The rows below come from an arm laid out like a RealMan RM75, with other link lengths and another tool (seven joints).
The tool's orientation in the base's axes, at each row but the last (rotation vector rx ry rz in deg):
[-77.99, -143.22, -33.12]
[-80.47, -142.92, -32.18]
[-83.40, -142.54, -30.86]
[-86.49, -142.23, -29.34]
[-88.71, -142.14, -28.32]
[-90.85, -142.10, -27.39]
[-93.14, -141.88, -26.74]
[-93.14, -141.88, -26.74]
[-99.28, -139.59, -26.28]
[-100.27, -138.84, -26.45]
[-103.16, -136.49, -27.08]
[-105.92, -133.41, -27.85]
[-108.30, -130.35, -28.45]
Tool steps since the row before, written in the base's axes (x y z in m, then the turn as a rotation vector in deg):
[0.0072, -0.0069, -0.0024, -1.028, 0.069, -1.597]
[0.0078, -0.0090, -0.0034, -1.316, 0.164, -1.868]
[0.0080, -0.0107, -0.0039, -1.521, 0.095, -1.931]
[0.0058, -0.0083, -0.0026, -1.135, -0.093, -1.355]
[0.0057, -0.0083, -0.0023, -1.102, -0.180, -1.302]
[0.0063, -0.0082, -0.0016, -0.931, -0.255, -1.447]
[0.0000, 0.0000, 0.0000, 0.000, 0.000, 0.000]
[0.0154, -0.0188, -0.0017, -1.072, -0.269, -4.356]
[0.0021, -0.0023, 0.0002, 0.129, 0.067, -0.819]
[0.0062, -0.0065, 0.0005, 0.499, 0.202, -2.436]
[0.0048, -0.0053, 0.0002, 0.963, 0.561, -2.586]
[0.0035, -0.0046, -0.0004, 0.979, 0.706, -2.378]
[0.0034, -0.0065, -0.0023, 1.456, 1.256, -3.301]
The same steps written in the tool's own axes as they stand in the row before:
[-0.0100, 0.0021, -0.0011, -0.011, -1.196, 1.477]
[-0.0122, 0.0017, -0.0009, 0.110, -1.457, 1.765]
[-0.0138, 0.0014, -0.0008, 0.133, -1.679, 1.793]
[-0.0104, 0.0011, -0.0007, -0.006, -1.305, 1.195]
[-0.0102, 0.0013, -0.0008, -0.077, -1.301, 1.115]
[-0.0102, 0.0022, -0.0011, -0.257, -1.202, 1.231]
[0.0000, 0.0000, 0.0000, 0.000, 0.000, 0.000]
[-0.0231, 0.0069, -0.0039, -1.043, -1.855, 3.958]
[-0.0027, 0.0013, -0.0007, -0.202, -0.004, 0.807]
[-0.0078, 0.0041, -0.0020, -0.636, 0.099, 2.410]
[-0.0062, 0.0033, -0.0014, -0.482, 0.603, 2.708]
[-0.0052, 0.0024, -0.0008, -0.290, 0.682, 2.562]
[-0.0074, 0.0019, 0.0003, -0.166, 1.084, 3.659]

